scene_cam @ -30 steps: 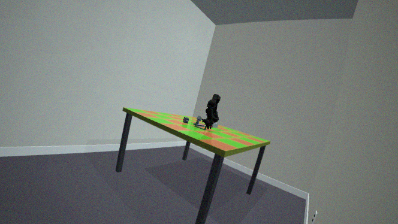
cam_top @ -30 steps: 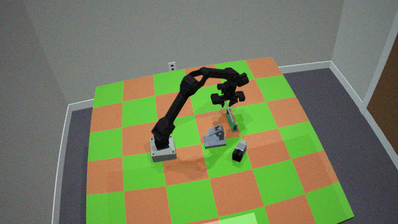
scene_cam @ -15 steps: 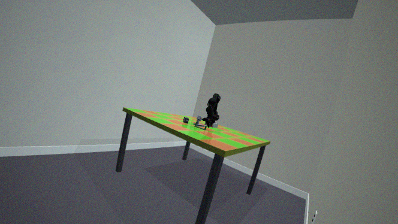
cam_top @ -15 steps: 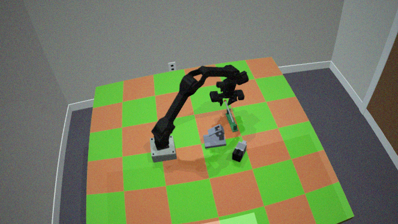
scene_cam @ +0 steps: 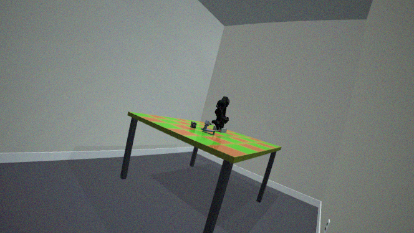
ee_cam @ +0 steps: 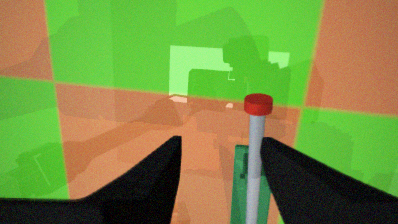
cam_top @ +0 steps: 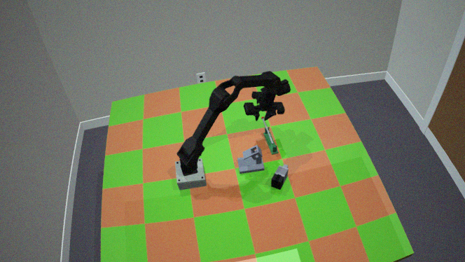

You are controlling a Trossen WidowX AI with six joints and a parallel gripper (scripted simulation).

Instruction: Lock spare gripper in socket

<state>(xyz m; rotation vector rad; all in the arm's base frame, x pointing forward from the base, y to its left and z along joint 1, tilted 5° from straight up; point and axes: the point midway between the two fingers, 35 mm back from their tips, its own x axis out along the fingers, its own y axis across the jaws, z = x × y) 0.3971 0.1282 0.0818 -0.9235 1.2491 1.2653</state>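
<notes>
Right now my gripper tip is 100 mm to the left of the dark green strip, 40 mm above it and 10 mm short of it. Round my gripper tip: grey mount (180 mm to the right, 120 mm behind, 10 mm below); spare gripper (310 mm to the right, 40 mm below, 40 mm behind).
</notes>
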